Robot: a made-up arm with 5 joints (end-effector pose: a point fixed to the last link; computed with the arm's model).
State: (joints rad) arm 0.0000 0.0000 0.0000 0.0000 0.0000
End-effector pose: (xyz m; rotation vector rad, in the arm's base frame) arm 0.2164 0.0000 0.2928 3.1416 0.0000 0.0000
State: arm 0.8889 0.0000 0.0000 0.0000 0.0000
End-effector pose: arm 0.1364 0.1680 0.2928 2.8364 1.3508 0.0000
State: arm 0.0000 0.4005 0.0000 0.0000 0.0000
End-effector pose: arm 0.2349 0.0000 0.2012 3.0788 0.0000 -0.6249
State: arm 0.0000 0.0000 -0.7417 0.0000 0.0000
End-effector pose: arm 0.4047 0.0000 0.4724 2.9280 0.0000 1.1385
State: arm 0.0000 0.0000 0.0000 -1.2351 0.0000
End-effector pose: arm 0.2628 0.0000 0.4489 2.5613 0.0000 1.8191
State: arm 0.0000 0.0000 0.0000 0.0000 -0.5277
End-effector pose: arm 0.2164 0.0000 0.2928 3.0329 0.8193 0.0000
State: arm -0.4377 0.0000 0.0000 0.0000 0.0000
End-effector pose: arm 0.1960 -0.0917 0.2928 3.0666 -0.6821 0.0000
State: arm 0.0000 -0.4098 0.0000 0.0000 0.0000
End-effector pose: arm 0.1620 0.0000 0.3714 3.0759 0.0000 0.6392
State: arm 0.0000 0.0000 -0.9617 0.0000 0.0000
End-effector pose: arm 0.4302 0.0000 0.5470 2.7853 0.0000 1.4531
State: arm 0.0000 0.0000 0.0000 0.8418 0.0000
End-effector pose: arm 0.1049 0.0000 0.2651 2.8674 0.0000 -1.2836
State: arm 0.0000 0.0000 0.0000 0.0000 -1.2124
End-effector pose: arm 0.2164 0.0000 0.2928 2.5818 1.7899 0.0000
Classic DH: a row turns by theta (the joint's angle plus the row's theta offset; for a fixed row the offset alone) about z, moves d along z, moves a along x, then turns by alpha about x. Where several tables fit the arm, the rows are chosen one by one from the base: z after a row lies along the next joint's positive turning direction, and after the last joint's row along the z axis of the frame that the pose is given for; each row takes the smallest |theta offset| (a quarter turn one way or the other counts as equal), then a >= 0, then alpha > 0; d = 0 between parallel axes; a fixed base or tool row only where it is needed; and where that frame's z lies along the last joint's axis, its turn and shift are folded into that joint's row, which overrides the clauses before.
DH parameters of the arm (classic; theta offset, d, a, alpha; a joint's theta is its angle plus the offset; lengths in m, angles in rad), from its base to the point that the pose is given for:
joint 1: 0 0.2013 0 -1.5708
joint 2: -1.385 0 0.4309 0
joint 3: -0.4084 0 -0.2269 0
joint 4: -1.3482 0 -0.0867 1.5708
joint 5: 3.1416 0.1107 0 0

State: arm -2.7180 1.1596 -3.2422 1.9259 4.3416
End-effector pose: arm -0.6302 -0.2842 0.3538 2.7986 -1.1445 -0.1634
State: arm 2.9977 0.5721 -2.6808 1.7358 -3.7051
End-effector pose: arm -0.5756 0.0834 0.5992 -2.9019 -0.6179 0.5251
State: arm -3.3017 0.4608 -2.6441 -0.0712 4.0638
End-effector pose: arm -0.4373 0.0706 0.8506 0.9593 -0.5765 -2.1867
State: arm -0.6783 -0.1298 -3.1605 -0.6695 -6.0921
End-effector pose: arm -0.1544 0.1244 0.8553 -0.9972 0.4630 2.4609
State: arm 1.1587 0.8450 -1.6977 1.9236 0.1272
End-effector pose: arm 0.2057 0.4706 0.1858 1.9802 1.1226 -1.0808
